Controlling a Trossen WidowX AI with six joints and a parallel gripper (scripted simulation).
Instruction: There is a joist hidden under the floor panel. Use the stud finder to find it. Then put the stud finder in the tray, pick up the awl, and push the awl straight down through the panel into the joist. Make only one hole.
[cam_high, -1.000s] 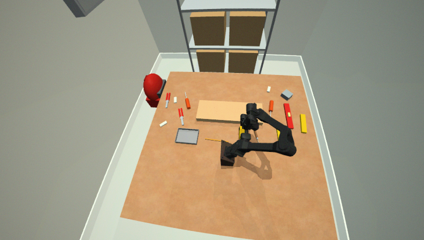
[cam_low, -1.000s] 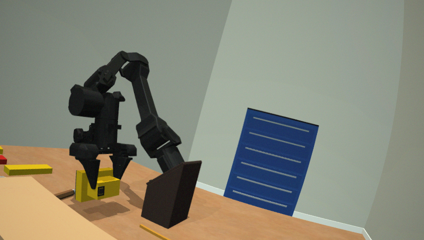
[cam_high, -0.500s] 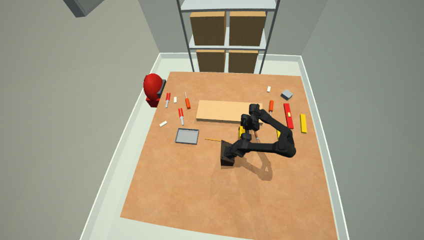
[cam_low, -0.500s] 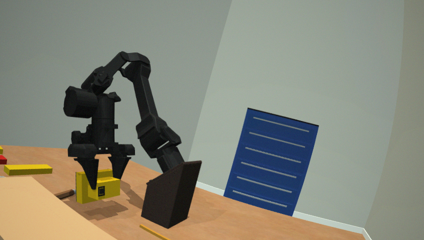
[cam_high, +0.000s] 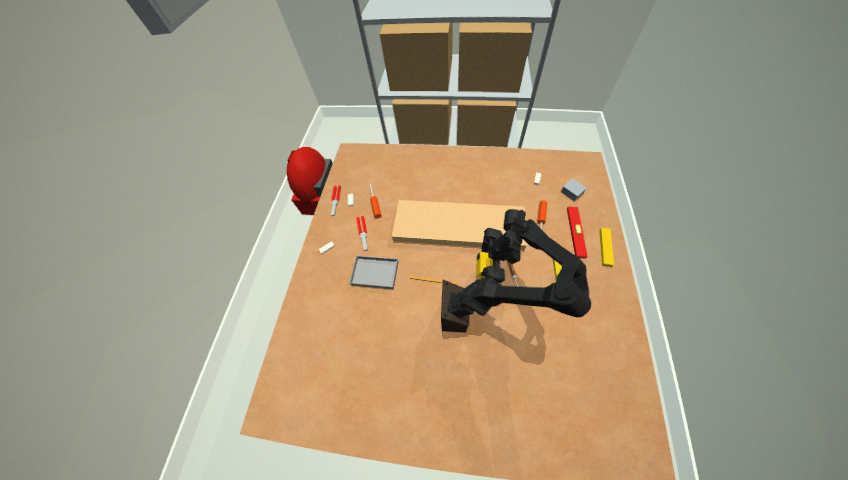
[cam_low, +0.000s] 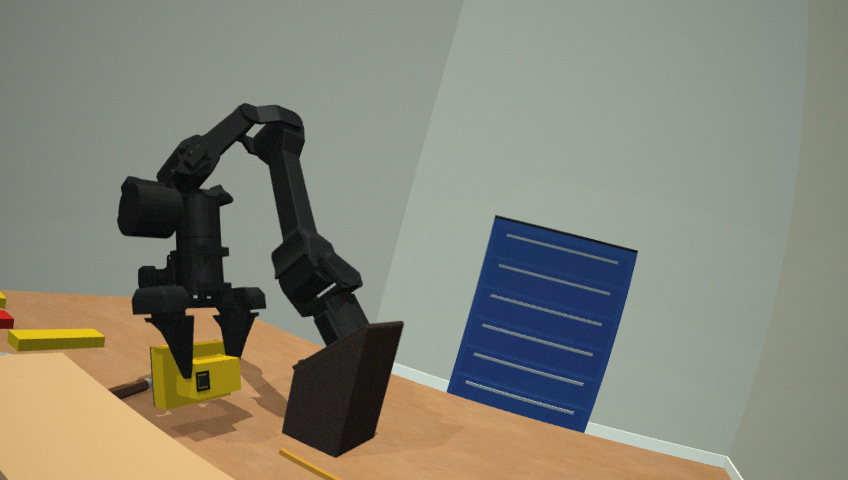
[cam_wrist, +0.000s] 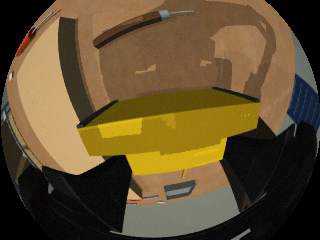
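Now: gripper tip 1 cm short of the yellow stud finder. The rest, counted from my gripper tip: red level 26 cm ahead, 35 cm to the right, 6 cm below; then awl 2 cm ahead, 12 cm to the right, 7 cm below; then grey tray 9 cm behind, 39 cm to the left, 6 cm below.
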